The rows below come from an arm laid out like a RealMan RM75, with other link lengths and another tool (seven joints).
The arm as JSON. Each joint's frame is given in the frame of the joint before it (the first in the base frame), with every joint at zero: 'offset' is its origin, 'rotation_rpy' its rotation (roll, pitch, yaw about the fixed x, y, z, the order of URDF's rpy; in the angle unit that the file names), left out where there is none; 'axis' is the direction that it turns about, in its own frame. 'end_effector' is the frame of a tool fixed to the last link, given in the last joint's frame.
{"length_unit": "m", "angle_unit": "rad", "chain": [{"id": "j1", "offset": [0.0, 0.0, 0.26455], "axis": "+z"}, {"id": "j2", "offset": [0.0, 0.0, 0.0], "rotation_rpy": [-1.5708, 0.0, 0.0], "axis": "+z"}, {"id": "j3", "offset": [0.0, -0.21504, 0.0], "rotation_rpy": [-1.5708, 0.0, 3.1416], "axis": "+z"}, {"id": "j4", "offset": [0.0, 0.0, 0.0], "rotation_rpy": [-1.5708, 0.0, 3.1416], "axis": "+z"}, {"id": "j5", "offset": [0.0, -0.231, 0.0], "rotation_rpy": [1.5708, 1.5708, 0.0], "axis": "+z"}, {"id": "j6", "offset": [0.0, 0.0, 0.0], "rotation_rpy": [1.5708, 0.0, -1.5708], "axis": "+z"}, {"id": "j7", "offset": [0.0, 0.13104, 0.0], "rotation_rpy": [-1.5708, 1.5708, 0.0], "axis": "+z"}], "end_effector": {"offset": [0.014, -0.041, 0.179], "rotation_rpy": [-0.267, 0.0, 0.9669]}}
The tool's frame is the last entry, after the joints.
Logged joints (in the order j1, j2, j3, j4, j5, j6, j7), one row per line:
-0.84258, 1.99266, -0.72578, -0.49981, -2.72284, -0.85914, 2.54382
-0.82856, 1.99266, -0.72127, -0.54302, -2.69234, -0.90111, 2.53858
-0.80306, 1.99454, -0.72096, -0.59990, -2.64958, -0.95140, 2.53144
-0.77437, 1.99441, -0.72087, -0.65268, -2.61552, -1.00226, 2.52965
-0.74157, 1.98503, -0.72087, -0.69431, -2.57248, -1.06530, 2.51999
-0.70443, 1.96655, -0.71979, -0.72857, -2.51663, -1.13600, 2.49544
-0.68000, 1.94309, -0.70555, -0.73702, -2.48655, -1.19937, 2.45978
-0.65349, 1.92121, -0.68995, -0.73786, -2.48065, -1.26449, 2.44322
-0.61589, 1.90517, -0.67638, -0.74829, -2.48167, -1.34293, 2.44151
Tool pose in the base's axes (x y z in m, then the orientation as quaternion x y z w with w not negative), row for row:
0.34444, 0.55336, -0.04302, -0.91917, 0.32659, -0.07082, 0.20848
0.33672, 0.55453, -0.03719, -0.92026, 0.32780, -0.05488, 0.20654
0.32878, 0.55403, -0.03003, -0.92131, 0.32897, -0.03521, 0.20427
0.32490, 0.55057, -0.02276, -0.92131, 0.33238, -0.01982, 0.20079
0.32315, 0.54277, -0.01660, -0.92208, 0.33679, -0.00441, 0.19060
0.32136, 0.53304, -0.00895, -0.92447, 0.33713, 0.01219, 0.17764
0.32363, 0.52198, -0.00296, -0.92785, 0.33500, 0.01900, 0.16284
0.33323, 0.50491, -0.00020, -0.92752, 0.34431, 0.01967, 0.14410
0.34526, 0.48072, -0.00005, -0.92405, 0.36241, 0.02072, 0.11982
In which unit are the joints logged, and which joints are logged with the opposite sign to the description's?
The joints are logged in radians. Opposite sign: j1.
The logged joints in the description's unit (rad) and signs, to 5 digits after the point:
0.84258, 1.99266, -0.72578, -0.49981, -2.72284, -0.85914, 2.54382
0.82856, 1.99266, -0.72127, -0.54302, -2.69234, -0.90111, 2.53858
0.80306, 1.99454, -0.72096, -0.59990, -2.64958, -0.95140, 2.53144
0.77437, 1.99441, -0.72087, -0.65268, -2.61552, -1.00226, 2.52965
0.74157, 1.98503, -0.72087, -0.69431, -2.57248, -1.06530, 2.51999
0.70443, 1.96655, -0.71979, -0.72857, -2.51663, -1.13600, 2.49544
0.68000, 1.94309, -0.70555, -0.73702, -2.48655, -1.19937, 2.45978
0.65349, 1.92121, -0.68995, -0.73786, -2.48065, -1.26449, 2.44322
0.61589, 1.90517, -0.67638, -0.74829, -2.48167, -1.34293, 2.44151

